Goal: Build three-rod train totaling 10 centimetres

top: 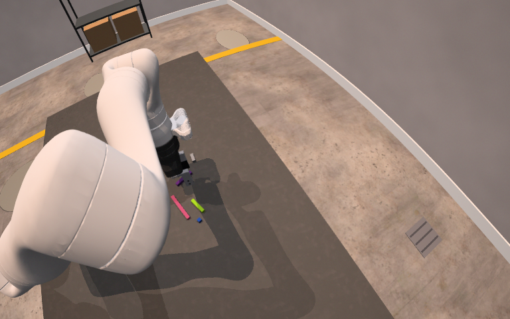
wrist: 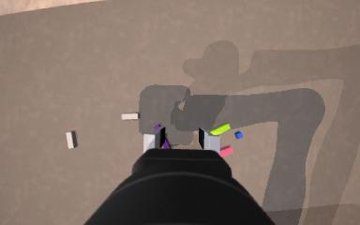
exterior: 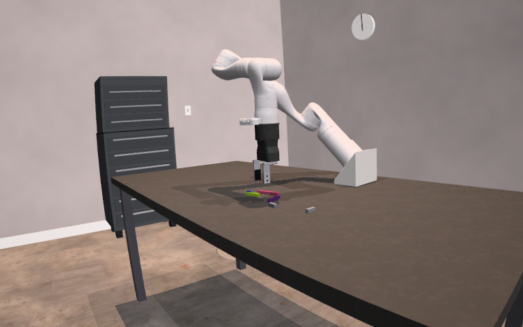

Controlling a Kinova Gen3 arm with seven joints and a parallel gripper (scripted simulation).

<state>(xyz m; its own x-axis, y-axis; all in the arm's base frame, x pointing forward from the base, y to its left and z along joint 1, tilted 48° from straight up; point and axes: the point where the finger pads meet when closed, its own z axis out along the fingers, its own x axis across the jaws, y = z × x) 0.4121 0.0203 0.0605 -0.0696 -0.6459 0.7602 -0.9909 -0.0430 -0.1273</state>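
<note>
The blue rod is 2 cm behind my hand, 11 cm to the right of it and 7 cm below it. From my hand the other things lie so: lime rod: 1 cm behind, 7 cm to the right, 7 cm below; then purple rod: 2 cm behind, 3 cm to the left, 7 cm below; then pink rod: 6 cm behind, 5 cm to the right, 7 cm below.
</note>
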